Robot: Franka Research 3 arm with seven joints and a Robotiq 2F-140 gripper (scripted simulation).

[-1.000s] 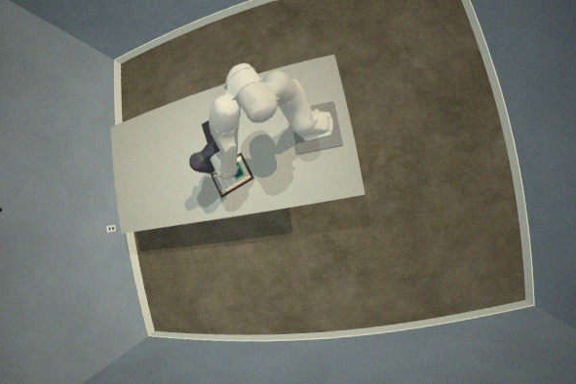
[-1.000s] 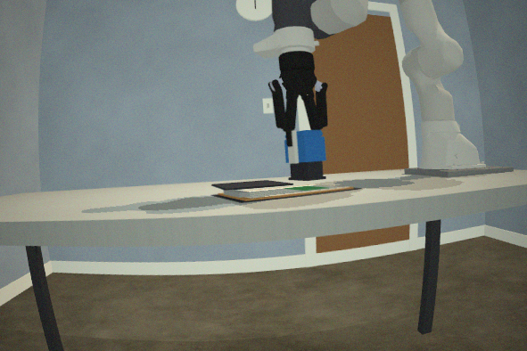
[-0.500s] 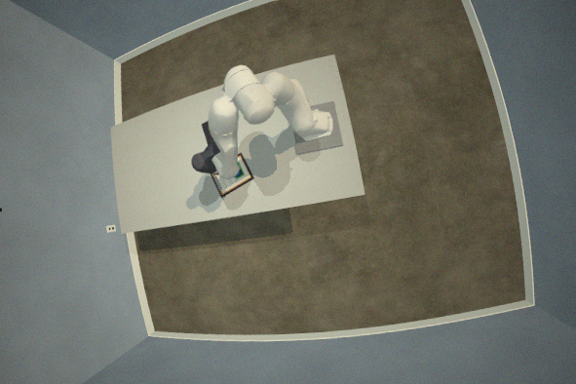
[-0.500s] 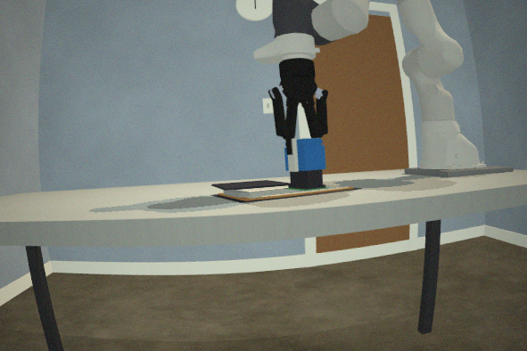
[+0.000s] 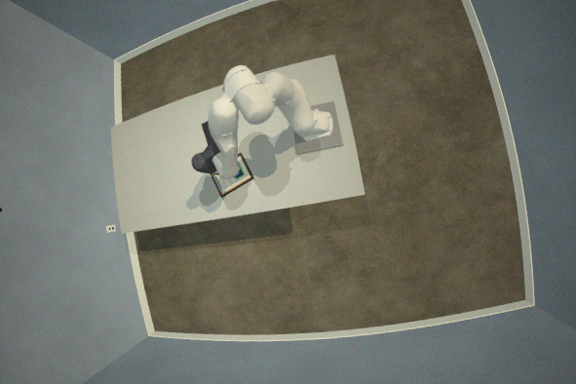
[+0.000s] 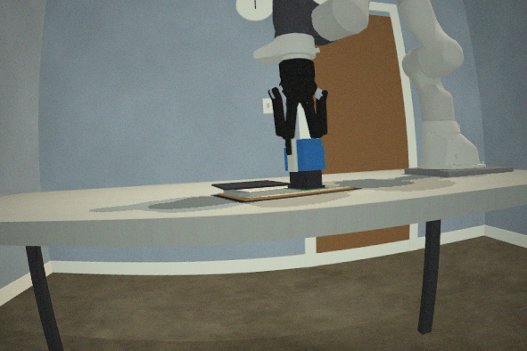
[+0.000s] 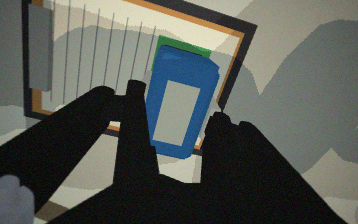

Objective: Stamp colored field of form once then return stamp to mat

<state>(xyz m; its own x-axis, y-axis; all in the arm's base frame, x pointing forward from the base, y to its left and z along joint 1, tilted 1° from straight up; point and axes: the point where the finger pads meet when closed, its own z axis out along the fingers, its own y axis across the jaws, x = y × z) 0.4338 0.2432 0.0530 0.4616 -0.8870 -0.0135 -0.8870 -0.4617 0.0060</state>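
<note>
Now: hand 2 cm above the blue stamp. Round my hand: form 7 cm below, 7 cm ahead, 4 cm to the left; dark mat 24 cm to the right, 14 cm ahead, 7 cm below.
</note>
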